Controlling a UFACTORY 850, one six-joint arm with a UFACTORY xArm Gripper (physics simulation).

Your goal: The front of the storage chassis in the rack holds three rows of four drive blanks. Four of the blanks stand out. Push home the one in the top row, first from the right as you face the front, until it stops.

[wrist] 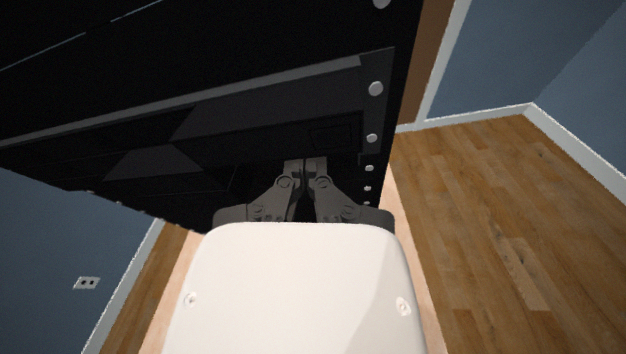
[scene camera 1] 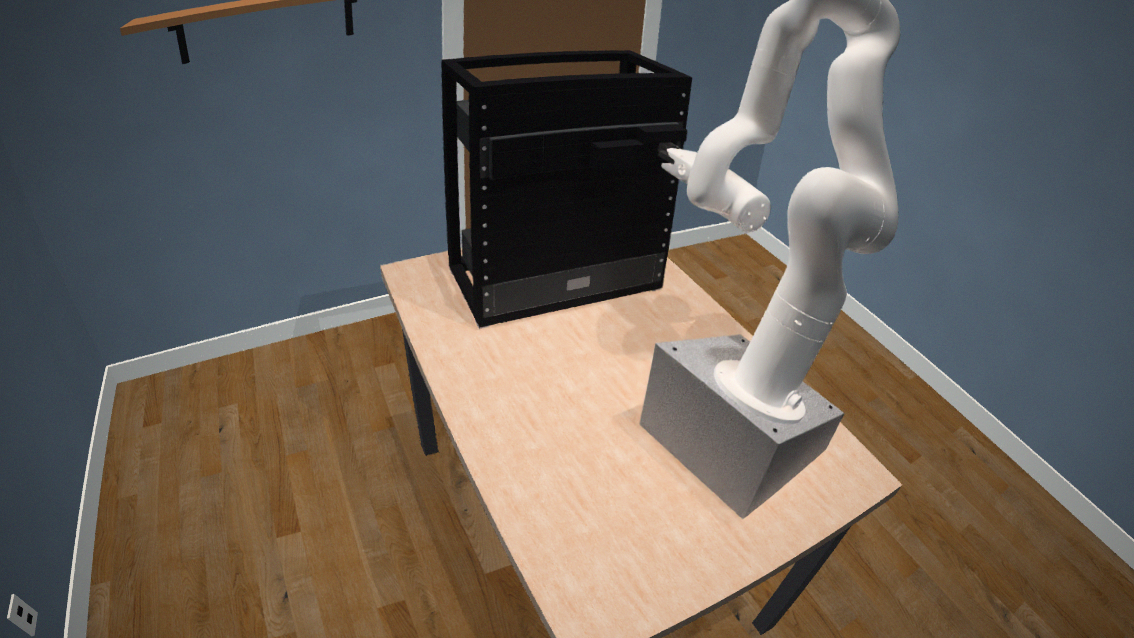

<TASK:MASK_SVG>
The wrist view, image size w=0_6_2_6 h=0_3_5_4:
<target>my gripper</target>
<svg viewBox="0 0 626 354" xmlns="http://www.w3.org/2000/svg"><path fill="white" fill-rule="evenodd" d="M393 214L387 210L358 205L334 186L331 177L327 175L326 156L285 161L283 174L276 178L274 185L252 203L222 208L214 214L212 230L201 241L188 269L161 354L428 354L409 265L402 245L395 236L395 218ZM306 183L309 197L314 200L317 223L293 222L298 199L302 197L303 191L306 190Z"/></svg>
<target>black rack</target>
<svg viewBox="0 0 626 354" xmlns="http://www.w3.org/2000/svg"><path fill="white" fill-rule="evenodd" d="M307 183L306 190L303 191L302 197L298 199L293 221L295 223L317 223L314 200L309 197ZM0 0L0 70L8 67L0 71L1 168L68 192L83 190L205 236L212 230L213 217L219 209L245 203L250 204L274 185L276 178L283 174L285 161L326 156L327 175L331 177L333 185L356 204L378 208L424 0L162 0L113 22L111 20L158 0Z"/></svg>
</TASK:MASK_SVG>
